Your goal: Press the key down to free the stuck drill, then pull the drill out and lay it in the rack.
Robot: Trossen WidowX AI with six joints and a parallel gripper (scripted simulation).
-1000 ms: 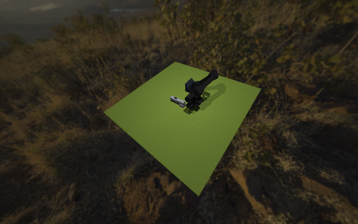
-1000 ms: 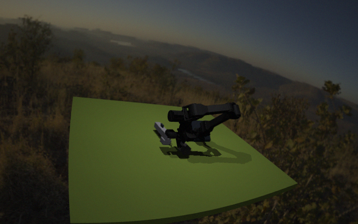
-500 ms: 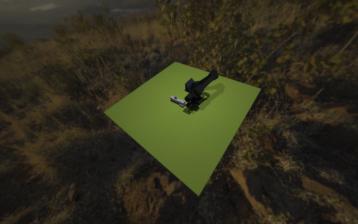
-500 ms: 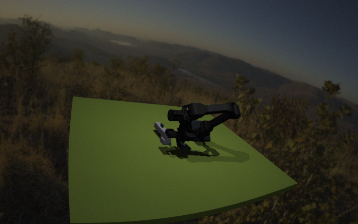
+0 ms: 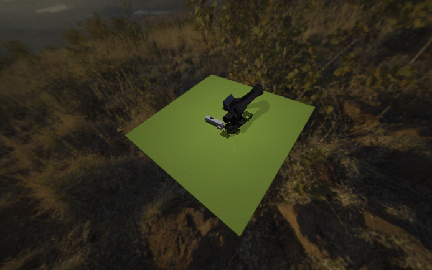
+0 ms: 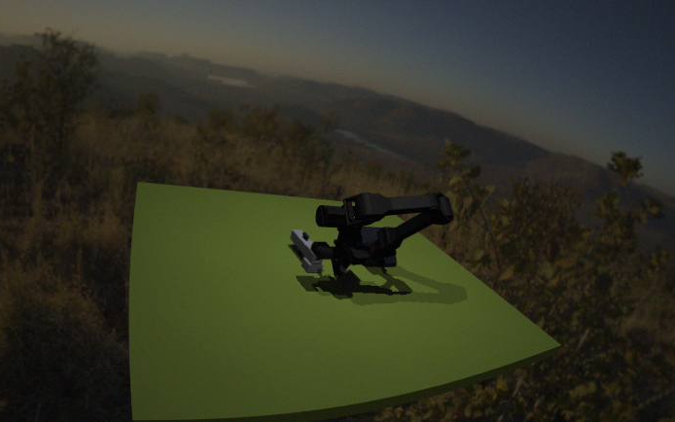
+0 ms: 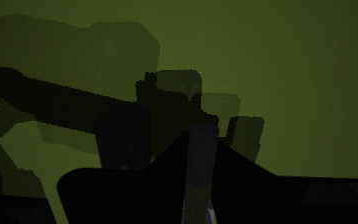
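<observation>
Now: the drill 40 mm to the right of my gripper tip and 30 mm above it. The rest, counted from my gripper tip: dark key: 220 mm to the right, 10 mm ahead; then pale grey block: 200 mm to the right, 10 mm below, 10 mm ahead; then dark grey rack: 60 mm behind, 30 mm to the right, 30 mm below.
</observation>
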